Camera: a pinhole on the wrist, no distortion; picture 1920 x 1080 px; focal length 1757.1 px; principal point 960.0 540.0 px. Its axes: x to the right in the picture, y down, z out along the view. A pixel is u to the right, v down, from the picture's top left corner.
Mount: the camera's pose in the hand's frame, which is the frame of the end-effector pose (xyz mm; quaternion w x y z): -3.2 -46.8 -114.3 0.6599 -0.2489 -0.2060 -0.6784
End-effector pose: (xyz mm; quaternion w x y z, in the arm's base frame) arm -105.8 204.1 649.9 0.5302 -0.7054 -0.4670 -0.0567
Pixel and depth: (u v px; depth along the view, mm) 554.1 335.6 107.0
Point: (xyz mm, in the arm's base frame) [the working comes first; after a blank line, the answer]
In the camera's frame: -24.7 -12.4 107.0

-64.6 163.7 637.4
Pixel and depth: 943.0 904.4 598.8
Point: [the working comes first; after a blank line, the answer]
In the camera's frame: -5.8 124.2 598.8

65.6 579.7 371.2
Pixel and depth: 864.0 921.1 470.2
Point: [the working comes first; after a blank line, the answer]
In the camera's frame: -25.7 102.0 470.2

51.3 471.2 445.0
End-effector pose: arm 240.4 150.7 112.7 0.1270 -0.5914 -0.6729 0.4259
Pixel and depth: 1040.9 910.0 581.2
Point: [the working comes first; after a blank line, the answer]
In the camera's frame: 26.8 122.4 581.2

150.7 124.7 -357.3
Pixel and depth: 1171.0 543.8 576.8
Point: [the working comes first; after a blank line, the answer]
In the camera's frame: 69.3 1.2 576.8

142.8 4.9 -311.7
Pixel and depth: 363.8 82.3 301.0
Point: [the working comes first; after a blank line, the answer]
In the camera's frame: -102.1 -78.4 301.0

364.4 54.1 -66.2
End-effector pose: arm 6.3 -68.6 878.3 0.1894 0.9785 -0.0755 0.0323
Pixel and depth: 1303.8 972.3 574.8
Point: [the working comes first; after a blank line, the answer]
In the camera's frame: 112.5 141.4 574.8

159.9 -433.3 597.7
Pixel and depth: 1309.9 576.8 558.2
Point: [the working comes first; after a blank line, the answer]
In the camera's frame: 111.2 11.7 558.2

31.4 -409.8 591.6
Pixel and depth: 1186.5 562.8 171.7
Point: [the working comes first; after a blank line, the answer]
In the camera's frame: 22.1 2.2 171.7

11.2 -119.7 861.5
